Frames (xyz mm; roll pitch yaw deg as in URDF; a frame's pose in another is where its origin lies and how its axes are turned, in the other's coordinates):
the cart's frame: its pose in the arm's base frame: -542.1 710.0 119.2 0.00 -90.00 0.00
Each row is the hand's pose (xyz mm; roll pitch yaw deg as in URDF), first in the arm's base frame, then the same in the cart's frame.
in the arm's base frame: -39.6 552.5 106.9 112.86 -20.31 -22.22
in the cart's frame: -12.3 -157.5 -502.5 63.21 60.25 -45.62
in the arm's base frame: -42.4 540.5 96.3 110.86 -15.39 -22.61
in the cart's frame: -22.9 -169.5 -499.7 53.37 62.88 -54.40
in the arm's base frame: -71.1 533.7 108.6 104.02 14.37 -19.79
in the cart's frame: -10.6 -176.3 -471.0 -20.58 65.71 -127.11
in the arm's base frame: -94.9 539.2 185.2 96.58 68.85 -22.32
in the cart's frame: 66.0 -170.8 -447.2 -59.66 19.50 -171.64
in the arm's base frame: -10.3 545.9 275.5 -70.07 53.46 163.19
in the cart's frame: 156.3 -164.1 -531.8 -49.46 -34.75 167.90
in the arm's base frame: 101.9 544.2 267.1 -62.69 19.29 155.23
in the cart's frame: 147.9 -165.8 -644.0 -8.29 -58.98 129.87
